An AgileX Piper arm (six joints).
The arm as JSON. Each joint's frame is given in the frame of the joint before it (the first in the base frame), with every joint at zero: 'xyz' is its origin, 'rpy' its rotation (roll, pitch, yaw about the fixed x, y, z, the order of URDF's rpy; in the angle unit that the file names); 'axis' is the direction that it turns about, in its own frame. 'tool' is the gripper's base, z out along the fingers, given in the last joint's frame.
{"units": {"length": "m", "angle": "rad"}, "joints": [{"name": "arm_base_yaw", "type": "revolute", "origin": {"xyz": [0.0, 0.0, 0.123], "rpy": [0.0, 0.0, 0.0]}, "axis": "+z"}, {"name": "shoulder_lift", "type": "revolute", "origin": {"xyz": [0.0, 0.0, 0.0], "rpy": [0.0, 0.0, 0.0]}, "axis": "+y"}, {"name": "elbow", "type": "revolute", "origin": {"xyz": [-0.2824, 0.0, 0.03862], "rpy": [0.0, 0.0, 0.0]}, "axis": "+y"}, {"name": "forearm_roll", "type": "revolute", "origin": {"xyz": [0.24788, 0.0, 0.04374], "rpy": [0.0, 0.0, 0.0]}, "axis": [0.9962, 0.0, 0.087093]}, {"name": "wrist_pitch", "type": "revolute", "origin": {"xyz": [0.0, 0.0, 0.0], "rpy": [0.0, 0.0, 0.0]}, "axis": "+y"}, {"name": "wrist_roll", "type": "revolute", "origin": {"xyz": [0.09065, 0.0, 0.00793], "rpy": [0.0, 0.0, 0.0]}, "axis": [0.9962, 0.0, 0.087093]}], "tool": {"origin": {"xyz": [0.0, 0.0, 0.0], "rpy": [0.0, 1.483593, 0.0]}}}
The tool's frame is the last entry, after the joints.
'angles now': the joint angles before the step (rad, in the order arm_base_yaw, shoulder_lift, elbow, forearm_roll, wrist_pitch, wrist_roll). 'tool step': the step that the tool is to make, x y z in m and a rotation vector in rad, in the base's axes. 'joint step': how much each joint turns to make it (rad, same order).
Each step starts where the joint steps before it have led.
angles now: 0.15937 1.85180 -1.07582 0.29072 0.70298 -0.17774
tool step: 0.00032 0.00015 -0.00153 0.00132 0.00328 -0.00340
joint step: -0.00001 0.00466 0.00000 0.00248 -0.00198 0.00142
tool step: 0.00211 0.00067 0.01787 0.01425 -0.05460 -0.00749
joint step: 0.00002 -0.04083 -0.01657 0.00554 0.00042 0.00438
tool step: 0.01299 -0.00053 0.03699 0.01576 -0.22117 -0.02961
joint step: -0.00001 -0.07018 -0.03565 0.00001 -0.12037 -0.00002
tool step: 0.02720 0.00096 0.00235 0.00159 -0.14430 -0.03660
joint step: -0.00002 0.05598 -0.06116 0.00002 -0.14391 -0.00003
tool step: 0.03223 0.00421 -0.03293 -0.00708 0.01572 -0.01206
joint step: 0.00001 0.15593 -0.09848 0.00251 -0.04272 0.00002
